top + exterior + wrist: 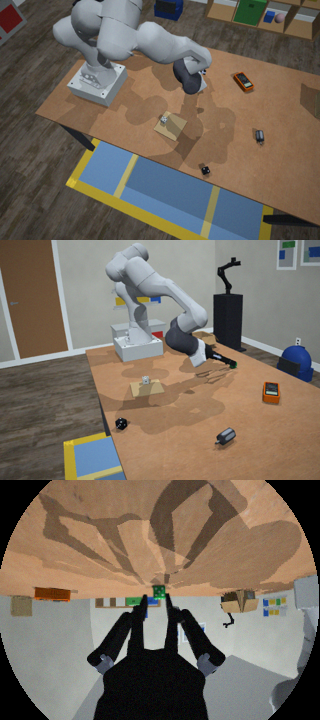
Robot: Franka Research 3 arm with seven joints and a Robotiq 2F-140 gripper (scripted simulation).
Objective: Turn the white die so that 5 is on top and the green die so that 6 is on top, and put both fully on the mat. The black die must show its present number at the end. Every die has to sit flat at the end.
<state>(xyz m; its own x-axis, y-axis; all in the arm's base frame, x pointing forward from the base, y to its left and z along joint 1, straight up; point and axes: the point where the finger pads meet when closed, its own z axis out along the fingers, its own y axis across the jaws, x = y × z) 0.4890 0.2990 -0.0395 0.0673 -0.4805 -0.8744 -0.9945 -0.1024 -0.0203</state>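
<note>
The green die is 50 mm to the left of my hand, 30 mm below it and 10 mm behind it. Round my hand: orange multimeter (310 mm ahead, 30 mm below, 20 mm to the right); then cardboard box (410 mm behind, 110 mm to the left); then white die (430 mm to the right, 70 mm behind, 30 mm below).
</note>
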